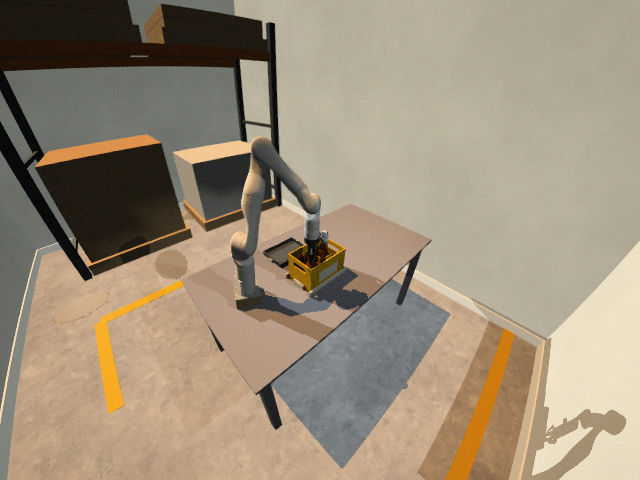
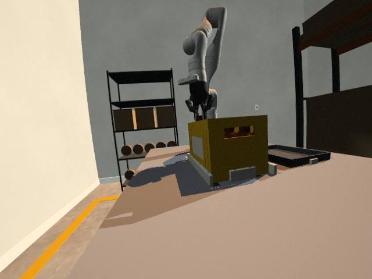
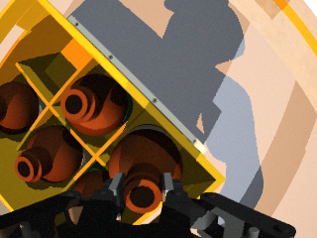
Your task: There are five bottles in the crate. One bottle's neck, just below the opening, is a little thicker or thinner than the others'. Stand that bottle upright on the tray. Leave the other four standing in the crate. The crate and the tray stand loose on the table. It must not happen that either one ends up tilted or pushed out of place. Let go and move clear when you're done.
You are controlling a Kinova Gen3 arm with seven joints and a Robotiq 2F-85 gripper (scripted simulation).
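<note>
The brown bottle lies 7 cm below my hand. The rest, counted from my hand: dark tray 34 cm to the left, 18 cm below, 8 cm ahead; yellow crate 11 cm below, 9 cm ahead, 4 cm to the left.
</note>
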